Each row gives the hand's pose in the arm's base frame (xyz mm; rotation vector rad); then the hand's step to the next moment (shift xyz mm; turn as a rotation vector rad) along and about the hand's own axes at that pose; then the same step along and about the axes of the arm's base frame.
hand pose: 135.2 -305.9 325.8 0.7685 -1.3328 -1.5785
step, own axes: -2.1 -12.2 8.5 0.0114 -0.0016 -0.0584
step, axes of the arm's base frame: -9.6 5.5 -10.1 0.0467 -0.0342 -0.0136
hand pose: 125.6 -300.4 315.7 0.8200 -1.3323 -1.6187
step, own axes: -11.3 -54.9 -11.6 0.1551 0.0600 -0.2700
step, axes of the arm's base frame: 3.5 8.7 -56.5 0.1878 -0.2554 0.0062
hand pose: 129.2 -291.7 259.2 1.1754 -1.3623 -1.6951
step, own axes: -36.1 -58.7 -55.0 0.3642 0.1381 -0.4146
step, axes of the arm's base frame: 67.0 25.6 -51.3 0.2385 -0.5159 0.0239
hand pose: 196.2 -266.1 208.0 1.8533 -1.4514 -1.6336
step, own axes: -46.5 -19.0 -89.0 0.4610 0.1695 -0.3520
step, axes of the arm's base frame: 92.5 11.1 42.0 0.1556 -0.5831 -0.0297
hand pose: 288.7 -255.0 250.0 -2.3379 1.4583 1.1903
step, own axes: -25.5 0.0 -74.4 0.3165 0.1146 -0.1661
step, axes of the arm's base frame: 35.2 -18.8 67.8 0.0669 -0.3622 -0.0721
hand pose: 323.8 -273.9 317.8 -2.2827 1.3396 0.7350
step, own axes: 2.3 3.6 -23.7 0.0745 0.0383 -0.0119
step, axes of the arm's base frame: 3.4 -16.8 17.0 -0.0008 -0.0750 -0.0391
